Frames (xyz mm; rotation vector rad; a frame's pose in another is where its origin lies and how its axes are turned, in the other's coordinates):
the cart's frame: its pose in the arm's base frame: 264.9 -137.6 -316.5 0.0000 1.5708 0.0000
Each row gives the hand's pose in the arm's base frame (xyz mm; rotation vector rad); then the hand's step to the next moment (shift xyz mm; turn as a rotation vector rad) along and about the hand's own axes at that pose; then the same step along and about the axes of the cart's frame.
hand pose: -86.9 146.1 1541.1 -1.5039 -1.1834 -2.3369
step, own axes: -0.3 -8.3 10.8 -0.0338 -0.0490 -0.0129
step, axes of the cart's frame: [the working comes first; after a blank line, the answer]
step, axes of the arm's base frame: 3.9 12.8 -2.6 -0.0161 0.0151 -0.0568

2.6 12.8 3.9 0.0568 0.0151 -0.0161
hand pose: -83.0 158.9 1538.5 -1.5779 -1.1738 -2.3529
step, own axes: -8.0 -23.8 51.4 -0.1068 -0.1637 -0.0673
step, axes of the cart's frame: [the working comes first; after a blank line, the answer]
step, axes of the arm's base frame: 32.1 46.2 -10.4 -0.0749 0.0374 -0.1890

10.4 46.2 32.1 0.1890 0.0374 -0.0749
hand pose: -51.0 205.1 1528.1 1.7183 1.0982 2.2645
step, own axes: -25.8 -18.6 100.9 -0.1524 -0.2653 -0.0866
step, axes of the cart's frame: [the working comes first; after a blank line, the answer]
step, axes of the arm's base frame: 90.9 50.0 -20.9 -0.1093 0.0812 -0.2873

20.9 50.0 90.9 0.2873 0.0812 -0.1093
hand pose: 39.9 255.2 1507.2 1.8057 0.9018 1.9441
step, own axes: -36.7 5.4 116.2 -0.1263 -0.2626 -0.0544
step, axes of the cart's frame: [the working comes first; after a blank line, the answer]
step, axes of the arm's base frame: 119.3 -1.8 -25.4 -0.0810 0.1028 -0.2660

25.4 -1.8 119.3 0.2660 0.1028 -0.0810
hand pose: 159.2 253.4 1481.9 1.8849 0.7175 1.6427
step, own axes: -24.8 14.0 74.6 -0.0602 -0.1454 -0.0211
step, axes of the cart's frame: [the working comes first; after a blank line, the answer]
step, axes of the arm's base frame: 71.7 -31.0 -16.5 -0.0348 0.0633 -0.1414

16.5 -31.0 71.7 0.1414 0.0633 -0.0348
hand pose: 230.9 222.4 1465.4 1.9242 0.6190 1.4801
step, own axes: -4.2 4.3 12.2 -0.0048 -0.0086 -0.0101
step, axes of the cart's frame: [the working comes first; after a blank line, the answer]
step, axes of the arm's base frame: 10.7 -8.3 -1.9 -0.0109 0.0046 -0.0077

1.9 -8.3 10.7 0.0077 0.0046 -0.0109
